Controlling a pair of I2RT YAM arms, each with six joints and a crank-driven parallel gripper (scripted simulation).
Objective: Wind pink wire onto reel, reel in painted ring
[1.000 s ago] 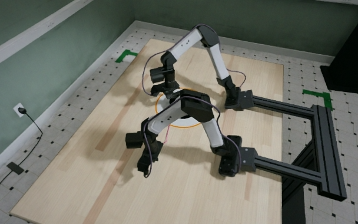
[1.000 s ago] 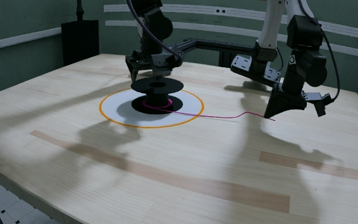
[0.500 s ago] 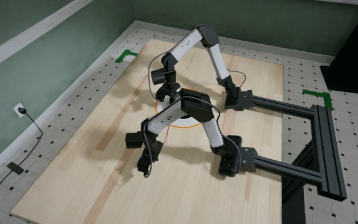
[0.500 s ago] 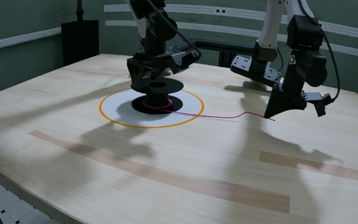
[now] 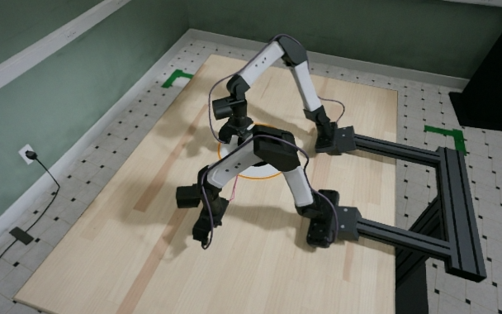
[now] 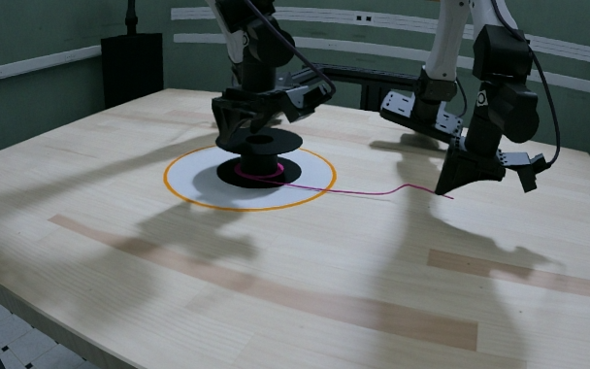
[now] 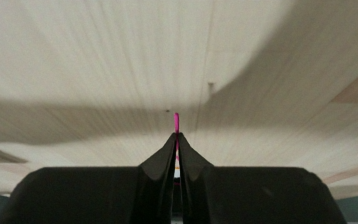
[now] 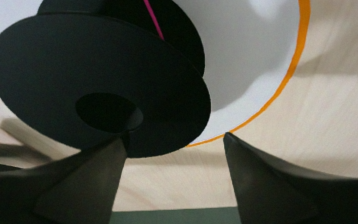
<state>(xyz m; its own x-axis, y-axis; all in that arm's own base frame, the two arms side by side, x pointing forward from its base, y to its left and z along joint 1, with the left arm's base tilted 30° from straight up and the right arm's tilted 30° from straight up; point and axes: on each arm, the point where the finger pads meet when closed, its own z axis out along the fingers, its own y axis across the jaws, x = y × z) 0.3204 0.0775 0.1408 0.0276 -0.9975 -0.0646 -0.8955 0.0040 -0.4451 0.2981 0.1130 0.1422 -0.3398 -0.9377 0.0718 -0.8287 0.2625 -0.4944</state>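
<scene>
My right gripper is now 5 cm past the black reel, 2 cm to the right of it and 6 cm above it. The rest, counted from my right hand: orange painted ring 5 cm behind, 9 cm below.
</scene>
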